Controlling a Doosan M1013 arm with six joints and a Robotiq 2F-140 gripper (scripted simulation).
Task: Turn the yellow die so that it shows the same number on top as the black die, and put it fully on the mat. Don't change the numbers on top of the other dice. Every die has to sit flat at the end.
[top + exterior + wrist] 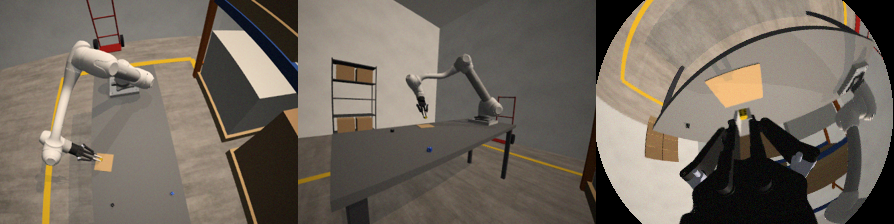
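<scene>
My gripper is now 10 mm short of the tan mat, 20 mm to the right of it and 110 mm above it. Round my hand: blue die (390 mm ahead, 450 mm to the left, 100 mm below); black die (350 mm ahead, 20 mm to the left, 100 mm below); yellow die (10 mm ahead, 20 mm to the left, 20 mm below).
</scene>
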